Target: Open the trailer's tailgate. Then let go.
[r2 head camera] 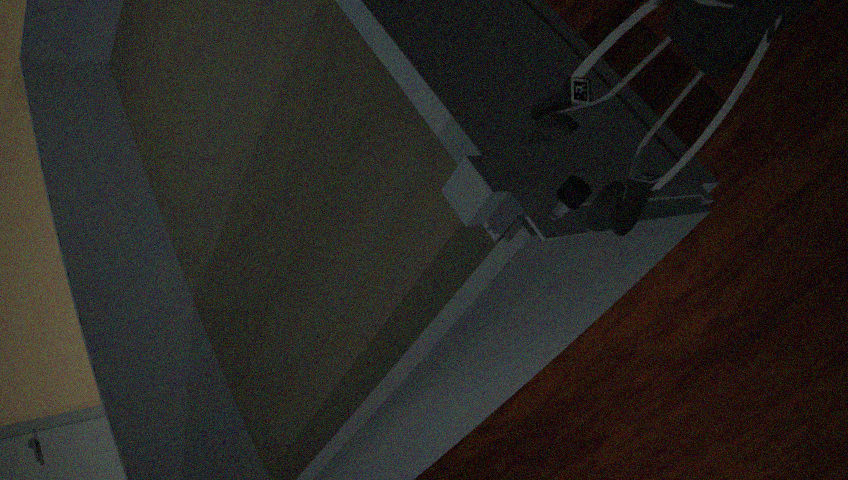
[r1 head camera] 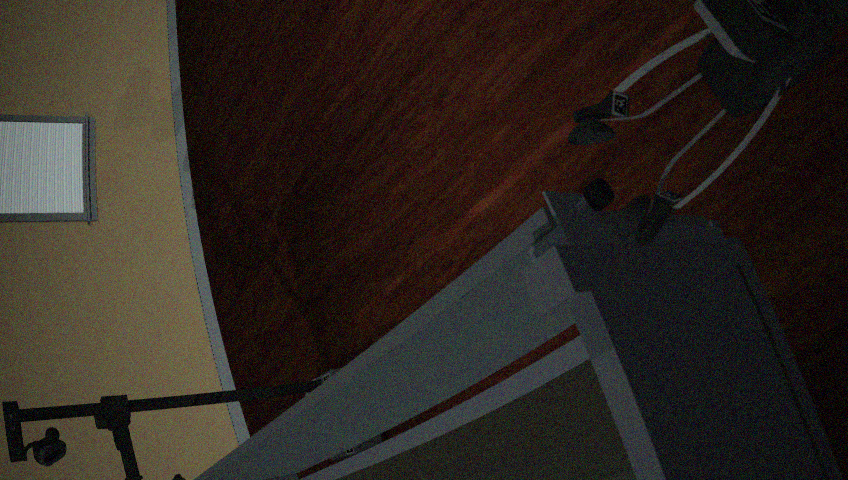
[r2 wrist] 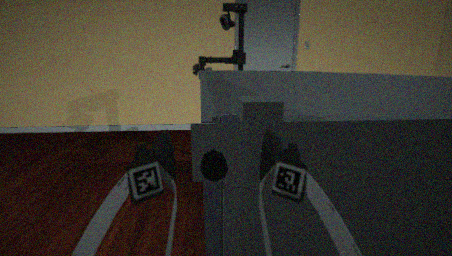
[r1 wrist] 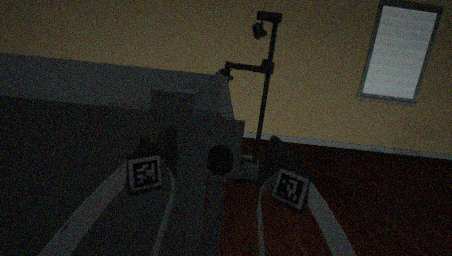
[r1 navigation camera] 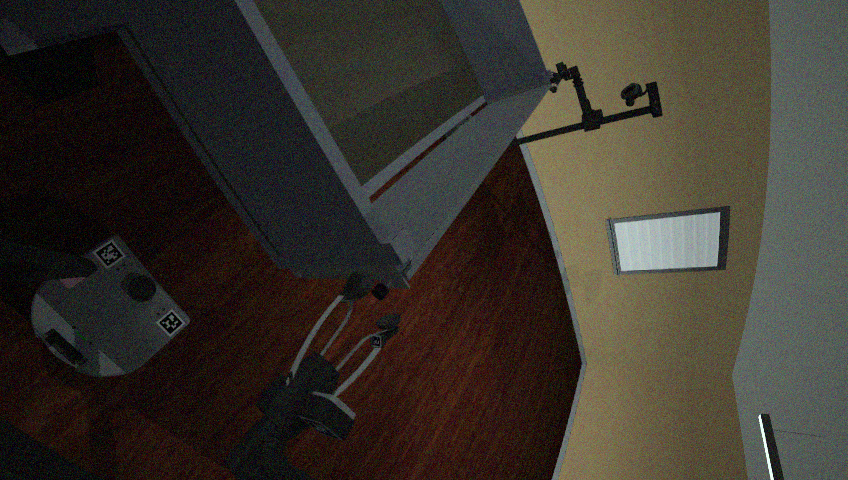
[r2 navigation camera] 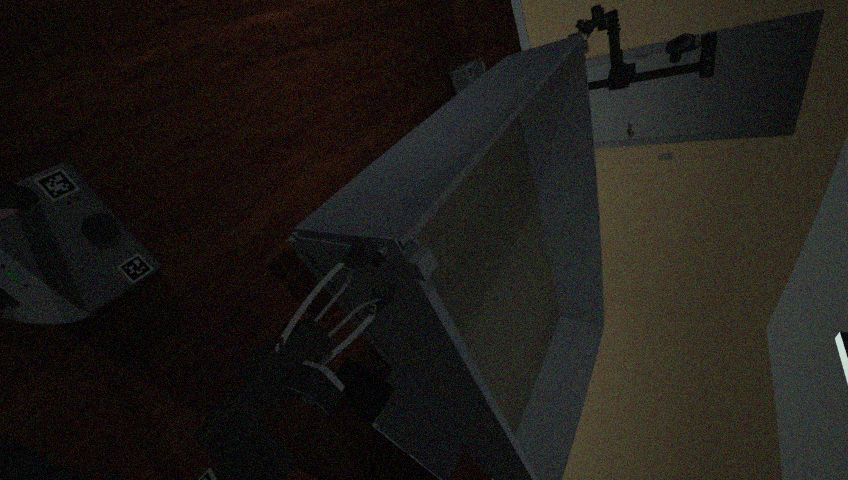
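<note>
The trailer's tailgate (r1 head camera: 684,333) (r1 navigation camera: 238,136) (r1 wrist: 65,160) (r2 head camera: 476,77) (r2 wrist: 375,175) is a dark grey panel standing upright across the trailer's end. A round black knob (r1 head camera: 598,194) (r1 navigation camera: 379,291) (r1 wrist: 220,160) sits at its r1-side corner; another black knob (r2 head camera: 574,190) (r2 wrist: 214,165) sits at its r2-side corner. My r1 gripper (r1 head camera: 621,169) (r1 navigation camera: 373,305) (r1 wrist: 215,150) is open, its fingers apart on either side of its knob. My r2 gripper (r2 head camera: 589,160) (r2 navigation camera: 371,270) (r2 wrist: 217,155) is open around the other knob, with gaps both sides. The r2-side knob is too dark to make out in the r2 navigation view.
Behind the tailgate is the trailer's brown bed (r1 head camera: 505,428) (r2 head camera: 297,208), with light grey side walls (r1 head camera: 416,333) (r2 head camera: 565,285). A black stand (r1 head camera: 113,410) (r1 navigation camera: 589,118) (r2 wrist: 241,40) rises at the far end. A window (r1 head camera: 41,166) and a grey door (r2 wrist: 265,35) are on the walls.
</note>
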